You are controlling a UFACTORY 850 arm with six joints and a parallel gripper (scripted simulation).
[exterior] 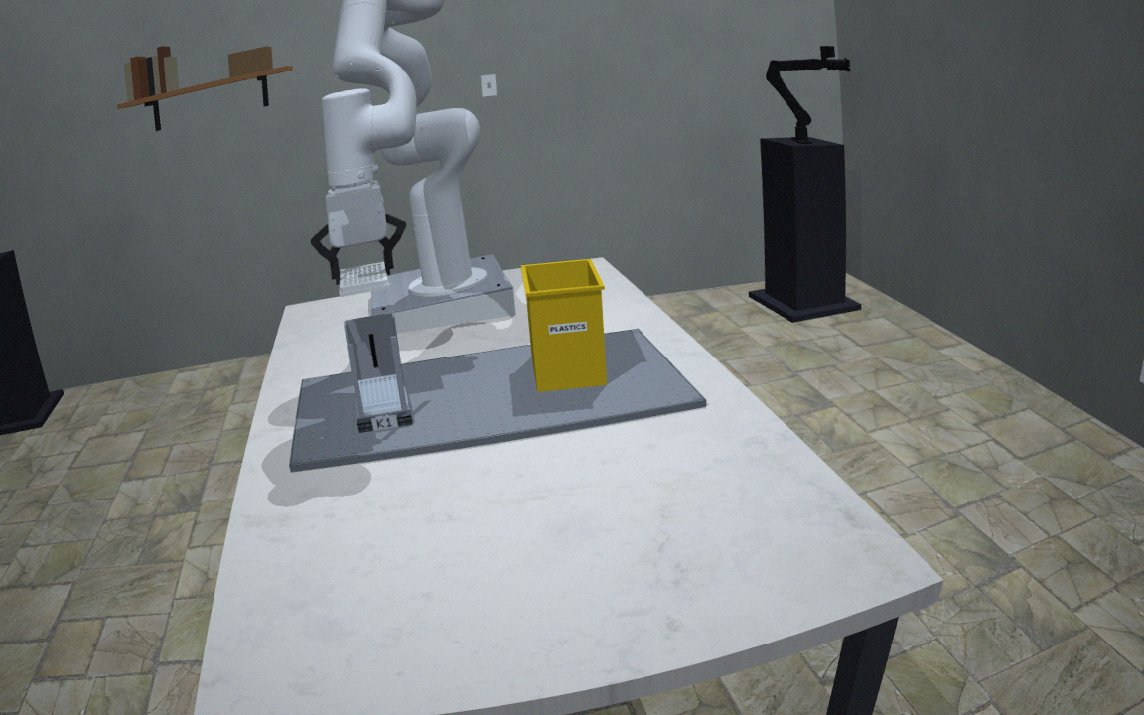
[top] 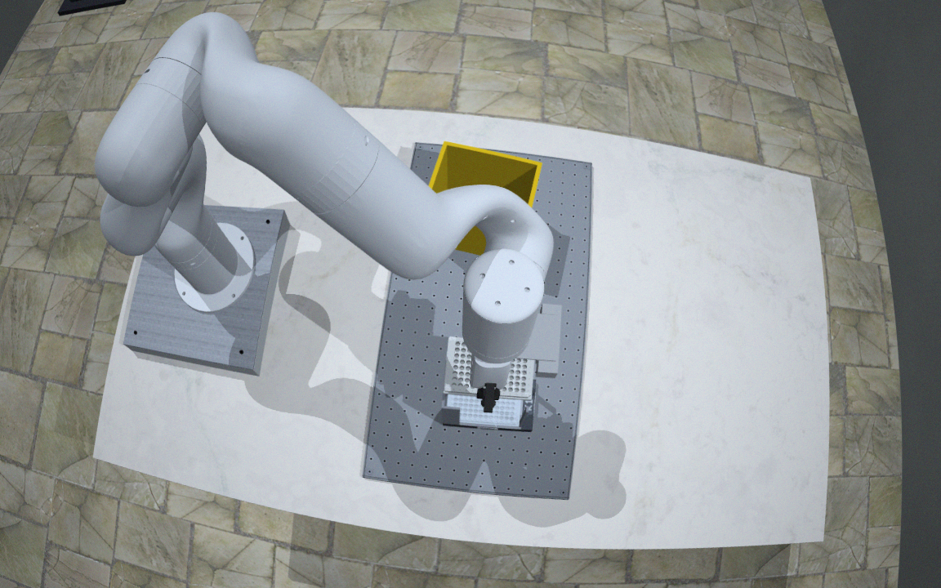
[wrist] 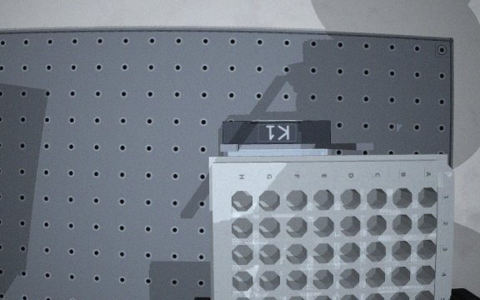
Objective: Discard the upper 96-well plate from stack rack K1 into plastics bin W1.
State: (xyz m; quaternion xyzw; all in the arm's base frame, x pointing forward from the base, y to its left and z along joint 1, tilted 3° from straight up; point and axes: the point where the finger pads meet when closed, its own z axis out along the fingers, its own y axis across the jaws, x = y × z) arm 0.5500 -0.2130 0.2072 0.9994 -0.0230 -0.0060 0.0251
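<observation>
The yellow plastics bin lies 2 cm behind my hand, 35 cm to the left of it and 16 cm below it. From my hand the other things lie so: 96-well plate: 1 cm below.
</observation>
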